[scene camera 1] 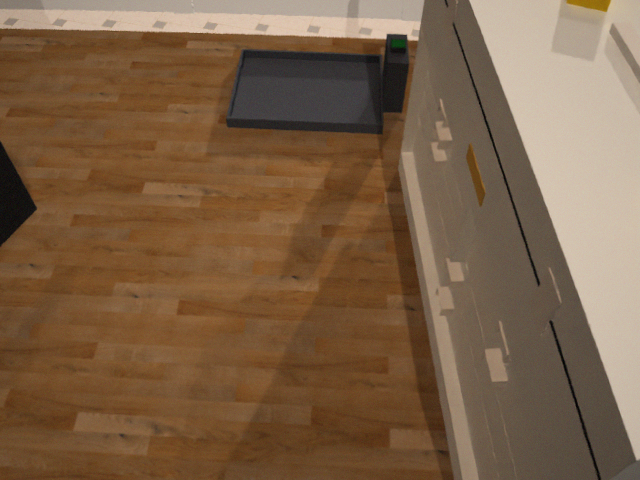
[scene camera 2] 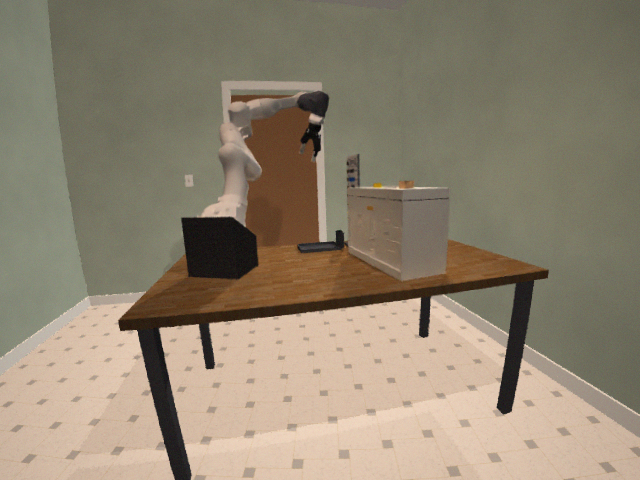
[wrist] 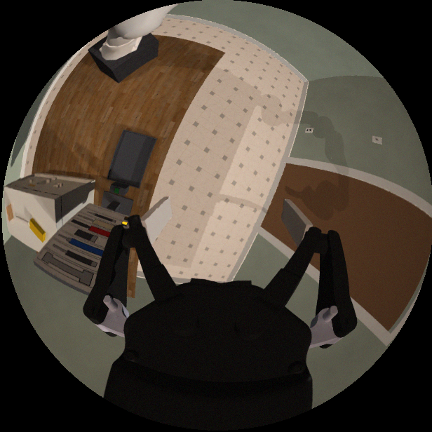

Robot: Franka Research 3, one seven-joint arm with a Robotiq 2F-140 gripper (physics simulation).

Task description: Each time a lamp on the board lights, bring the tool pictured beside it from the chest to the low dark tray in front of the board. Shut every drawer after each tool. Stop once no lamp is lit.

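Note:
My gripper is open and empty, high above the table's far side. The white chest has its visible drawer fronts flush. The low dark tray shows no tool in it. The board stands by the chest with pictured tools. A yellow lamp is lit at its upper right in the wrist view, roughly in line with the top picture, a small dark tool of unclear kind. My left finger hides the lower lamp side.
A dark post with a green top stands beside the tray. A yellow block and a wooden block lie on the chest. The black arm base stands across the table.

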